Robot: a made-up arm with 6 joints. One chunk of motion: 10 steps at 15 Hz.
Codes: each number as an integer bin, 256 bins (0 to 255) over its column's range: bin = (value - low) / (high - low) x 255, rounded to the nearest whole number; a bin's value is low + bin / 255 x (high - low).
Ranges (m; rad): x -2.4..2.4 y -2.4..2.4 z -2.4..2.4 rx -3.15..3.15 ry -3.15..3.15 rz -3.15..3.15
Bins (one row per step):
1: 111 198 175 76 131 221
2: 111 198 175 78 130 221
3: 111 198 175 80 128 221
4: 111 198 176 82 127 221
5: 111 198 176 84 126 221
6: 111 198 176 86 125 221
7: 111 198 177 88 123 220
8: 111 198 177 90 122 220
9: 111 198 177 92 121 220
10: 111 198 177 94 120 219
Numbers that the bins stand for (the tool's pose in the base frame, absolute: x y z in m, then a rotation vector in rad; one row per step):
1: -0.3106 1.3271 0.8941 -1.2724 0.0865 2.3100
2: -0.3106 1.3271 0.8941 -1.2229 0.0618 2.3100
3: -0.3106 1.3271 0.8941 -1.1735 0.0124 2.3100
4: -0.3106 1.3271 0.9129 -1.1241 -0.0124 2.3100
5: -0.3106 1.3271 0.9129 -1.0747 -0.0371 2.3100
6: -0.3106 1.3271 0.9129 -1.0253 -0.0618 2.3100
7: -0.3106 1.3271 0.9318 -0.9759 -0.1112 2.2853
8: -0.3106 1.3271 0.9318 -0.9265 -0.1359 2.2853
9: -0.3106 1.3271 0.9318 -0.8771 -0.1606 2.2853
10: -0.3106 1.3271 0.9318 -0.8276 -0.1853 2.2606

